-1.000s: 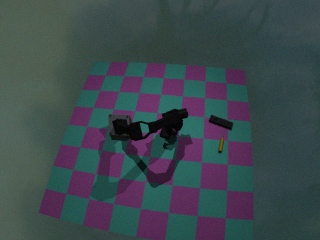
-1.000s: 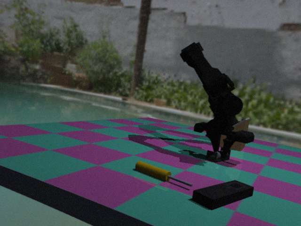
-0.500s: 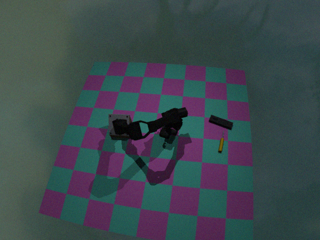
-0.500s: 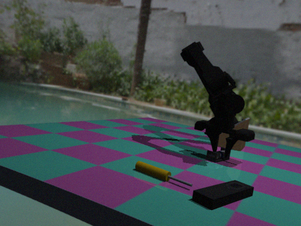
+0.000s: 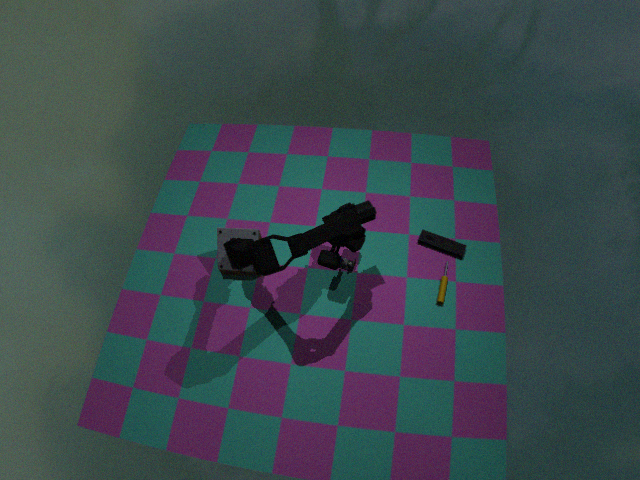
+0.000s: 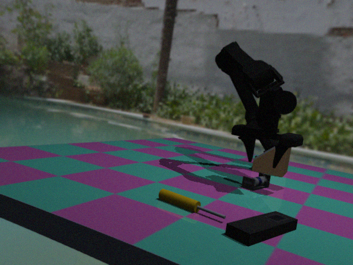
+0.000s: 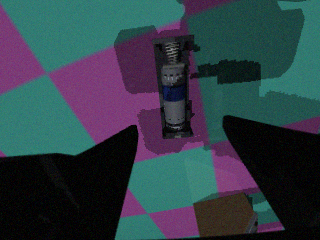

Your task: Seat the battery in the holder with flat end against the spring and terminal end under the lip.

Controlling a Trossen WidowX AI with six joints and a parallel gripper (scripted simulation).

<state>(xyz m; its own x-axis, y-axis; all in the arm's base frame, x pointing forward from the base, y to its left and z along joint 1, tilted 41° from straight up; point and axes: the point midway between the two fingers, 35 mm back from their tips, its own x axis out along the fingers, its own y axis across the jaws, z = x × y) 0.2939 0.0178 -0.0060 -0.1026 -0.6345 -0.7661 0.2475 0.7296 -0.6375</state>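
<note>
Now: the battery 5 cm below my gripper tip. Also, from my gripper tip: black flat block: 35 cm ahead, 8 cm to the left, 5 cm below; then screwdriver: 36 cm ahead, 5 cm to the right, 5 cm below.
</note>
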